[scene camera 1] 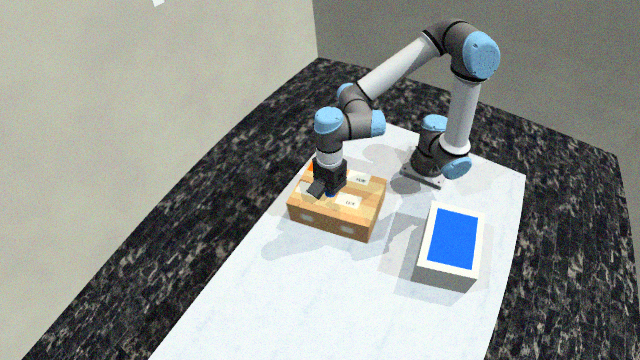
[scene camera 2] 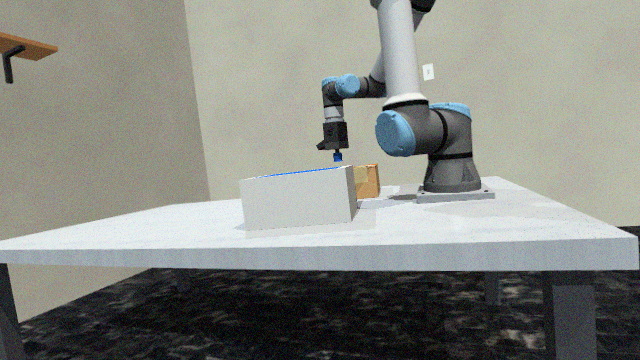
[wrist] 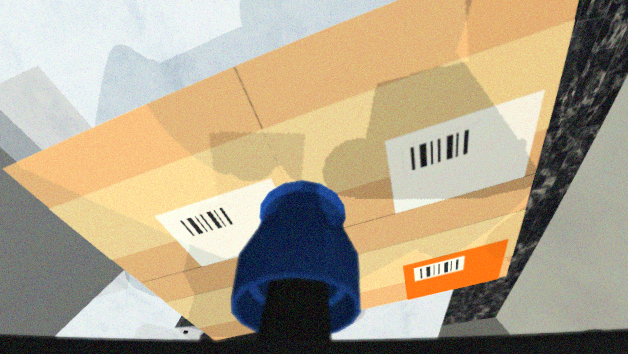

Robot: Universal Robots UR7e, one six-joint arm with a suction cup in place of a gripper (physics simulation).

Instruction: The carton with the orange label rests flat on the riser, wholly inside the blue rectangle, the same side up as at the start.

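Frame: origin at the arm's base, x back, y right, z up, level; millimetres.
Where they show: hand, its tool point: (scene camera 2: 338, 161) (wrist: 302, 218); arm's base, origin of its link: (scene camera 1: 427, 164) (scene camera 2: 451, 188).
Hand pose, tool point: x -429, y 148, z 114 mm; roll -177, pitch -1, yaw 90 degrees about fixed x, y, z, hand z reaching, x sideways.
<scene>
Things, the pixels of their top centre, and the offset from my tool point.
- carton with the orange label, centre of its top: (wrist: 421, 259) dx +66, dy +91, dz -30 mm
- white-topped riser, centre of its top: (scene camera 2: 300, 171) (scene camera 1: 454, 237) dx +116, dy -418, dz -15 mm
- blue rectangle, centre of its top: (scene camera 2: 300, 171) (scene camera 1: 454, 237) dx +116, dy -418, dz -15 mm
The carton with the orange label (scene camera 1: 314, 167) (wrist: 450, 282) lies flat at the back left of a tight block of cartons in scene view 1, partly hidden by my tool. My suction cup (scene camera 1: 330, 193) (scene camera 2: 338, 157) (wrist: 302, 200) points down a little above the middle of the block, near the seams. It is off and holds nothing. The orange label is to the right of the cup in the wrist view. The white-topped riser (scene camera 1: 445, 279) (scene camera 2: 300, 200) (wrist: 45, 250) stands apart from the block. The blue rectangle (scene camera 1: 452, 239) (scene camera 2: 300, 172) on its top shows whole in scene view 1.
Neighbouring cartons with white labels (scene camera 1: 348, 201) (wrist: 450, 165) touch the orange-labelled one. The robot's base (scene camera 1: 425, 162) (scene camera 2: 452, 170) stands behind the riser on the white table (scene camera 1: 300, 300) (scene camera 2: 320, 257). A wooden shelf (scene camera 2: 32, 47) is on the wall at the left of scene view 2.
</scene>
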